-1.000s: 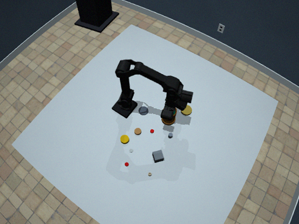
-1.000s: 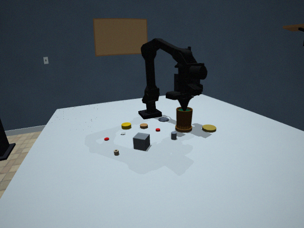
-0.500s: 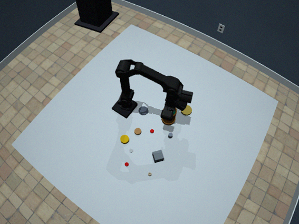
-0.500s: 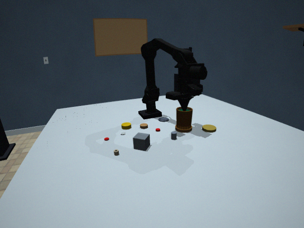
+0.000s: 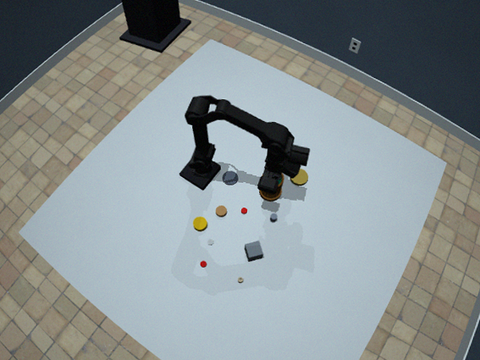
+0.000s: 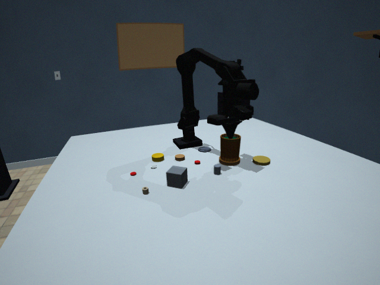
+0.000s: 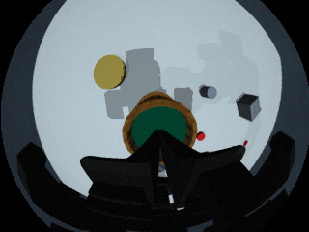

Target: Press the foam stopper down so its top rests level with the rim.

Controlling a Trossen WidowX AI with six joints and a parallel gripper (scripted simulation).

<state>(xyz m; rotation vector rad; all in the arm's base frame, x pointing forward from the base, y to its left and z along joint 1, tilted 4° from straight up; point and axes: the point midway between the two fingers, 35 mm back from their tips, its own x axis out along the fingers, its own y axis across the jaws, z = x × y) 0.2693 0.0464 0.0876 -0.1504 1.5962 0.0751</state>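
Now: hand 50 mm above the green foam stopper. The rest, counted from my hand: small grey cylinder (110 mm below, 100 mm to the right, 60 mm ahead); red button (120 mm to the right, 120 mm below, 50 mm behind); olive disc (120 mm below, 100 mm to the left, 70 mm ahead).
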